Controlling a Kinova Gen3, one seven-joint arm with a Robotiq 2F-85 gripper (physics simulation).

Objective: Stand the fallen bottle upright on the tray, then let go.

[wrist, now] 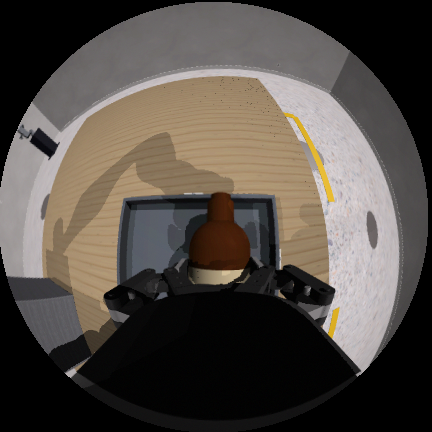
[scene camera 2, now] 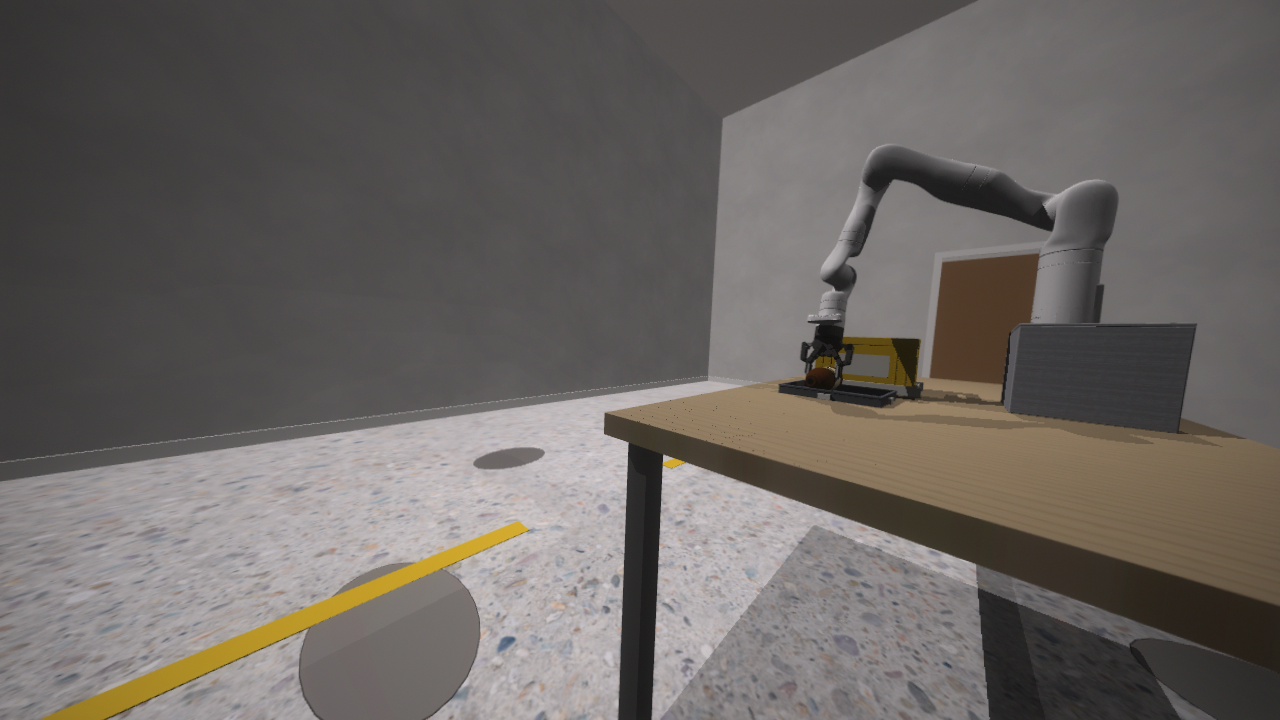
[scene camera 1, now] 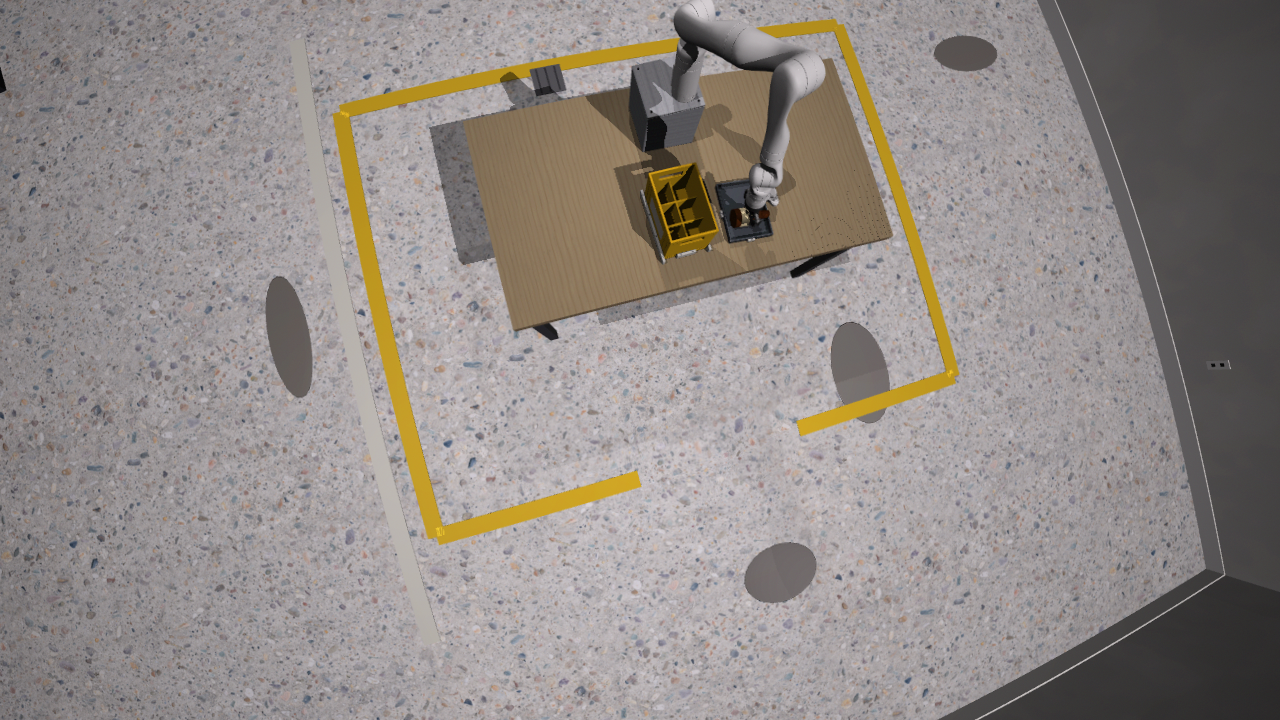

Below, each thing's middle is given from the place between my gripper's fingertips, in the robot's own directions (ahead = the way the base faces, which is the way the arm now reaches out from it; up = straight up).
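There's a brown bottle [wrist: 219,250] here, and it's 1 cm below my hand and 1 cm to the left of it.
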